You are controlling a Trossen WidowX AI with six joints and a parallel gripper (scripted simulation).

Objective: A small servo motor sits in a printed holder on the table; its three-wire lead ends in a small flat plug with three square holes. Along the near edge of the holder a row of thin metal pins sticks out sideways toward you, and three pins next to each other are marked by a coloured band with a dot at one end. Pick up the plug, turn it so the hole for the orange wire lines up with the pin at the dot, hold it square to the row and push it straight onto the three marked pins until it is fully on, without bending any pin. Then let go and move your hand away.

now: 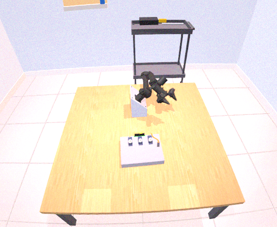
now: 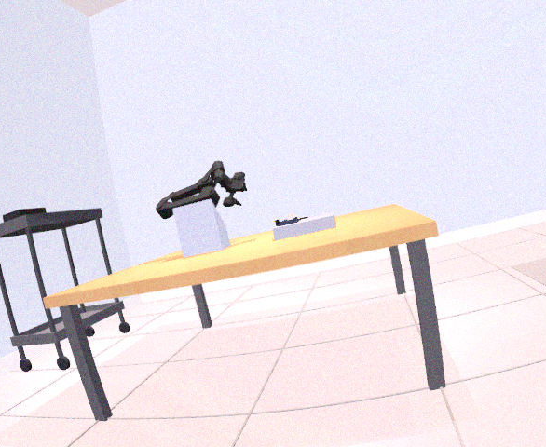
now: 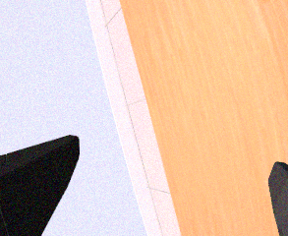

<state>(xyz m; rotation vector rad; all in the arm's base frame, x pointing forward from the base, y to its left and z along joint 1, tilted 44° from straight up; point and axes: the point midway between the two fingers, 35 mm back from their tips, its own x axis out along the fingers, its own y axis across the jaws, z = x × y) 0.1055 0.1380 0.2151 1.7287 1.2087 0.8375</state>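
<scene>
My gripper tip is now 180 mm short of the yellow band, 270 mm to the left of it and 130 mm above it. From my gripper tip the other things lie so: pale holder plate: 340 mm ahead, 280 mm to the right, 180 mm below; dark dot: 180 mm ahead, 280 mm to the right, 130 mm below.
</scene>
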